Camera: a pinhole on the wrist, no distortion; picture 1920 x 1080 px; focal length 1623.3 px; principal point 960.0 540.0 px. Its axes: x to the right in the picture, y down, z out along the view. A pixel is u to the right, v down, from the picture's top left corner.
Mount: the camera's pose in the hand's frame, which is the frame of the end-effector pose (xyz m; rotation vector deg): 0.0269 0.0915 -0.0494 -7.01 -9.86 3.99
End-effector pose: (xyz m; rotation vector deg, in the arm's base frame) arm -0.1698 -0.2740 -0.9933 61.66 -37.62 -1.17
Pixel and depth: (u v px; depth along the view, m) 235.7 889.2 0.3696
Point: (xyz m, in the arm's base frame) -0.5331 -0.3306 -0.8455
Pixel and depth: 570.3 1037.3 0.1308
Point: -0.2701 -0.2486 -0.8690
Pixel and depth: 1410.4 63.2 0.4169
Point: -0.3159 -0.6019 -0.8144
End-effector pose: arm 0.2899 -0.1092 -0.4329 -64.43 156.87 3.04
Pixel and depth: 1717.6 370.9 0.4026
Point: 0.1701 -0.0908 -0.8371
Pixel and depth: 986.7 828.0 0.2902
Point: 0.2169 0.0551 -0.6599
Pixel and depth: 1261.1 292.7 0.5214
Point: 0.2833 -0.0269 -0.9205
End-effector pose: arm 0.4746 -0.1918 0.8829 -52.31 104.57 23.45
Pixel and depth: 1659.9 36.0 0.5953
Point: 0.8201 0.1150 0.4589
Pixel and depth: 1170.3 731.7 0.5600
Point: 0.6256 0.2797 0.6412
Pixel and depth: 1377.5 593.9 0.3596
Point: 0.5516 0.0884 0.6790
